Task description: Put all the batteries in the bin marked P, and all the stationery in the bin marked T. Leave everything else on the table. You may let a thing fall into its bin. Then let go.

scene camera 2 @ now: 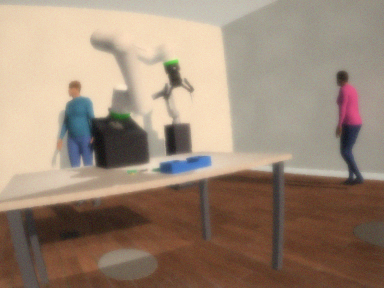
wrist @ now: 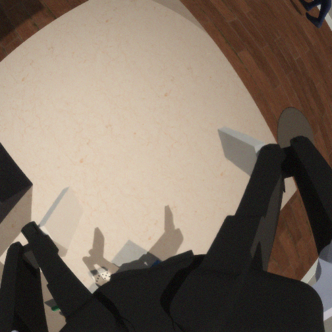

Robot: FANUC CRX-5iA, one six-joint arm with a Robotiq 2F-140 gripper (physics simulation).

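Pixels of known places: gripper, fingertip midpoint: (scene camera 2: 182,106); arm's base at its link origin: (scene camera 2: 119,123).
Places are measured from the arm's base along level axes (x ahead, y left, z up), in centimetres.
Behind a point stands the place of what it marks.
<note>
My gripper (scene camera 2: 173,93) (wrist: 146,171) is open and empty, high above the table, its two pads wide apart. Two blue bins (scene camera 2: 172,167) @[x 62.3, y -0.8, z -22.8 cm] (scene camera 2: 201,161) @[x 59.4, y 16.8, z -22.6 cm] stand together on the table in the scene view; their letters cannot be read. A small blue bit (wrist: 156,263) shows at the gripper body's edge in the wrist view. Small green items (scene camera 2: 131,172) @[x 46.8, y -13.4, z -24.5 cm] lie left of the bins, too blurred to name. In the wrist view a green item (wrist: 55,308) shows beside the left finger, and a white piece with black dots (wrist: 102,275) lies near it. No battery or stationery can be made out clearly.
The pale table (scene camera 2: 75,186) @[x 55.8, y -42.0, z -25.5 cm] (wrist: 135,100) spreads under the gripper. The black robot base (scene camera 2: 121,145) @[x 13.7, y -4.6, z -13.1 cm] (wrist: 11,177) stands at its rear edge. A dark pedestal (scene camera 2: 178,139) stands behind the table. A person in teal (scene camera 2: 79,120) and one in pink (scene camera 2: 349,107) stand beyond it.
</note>
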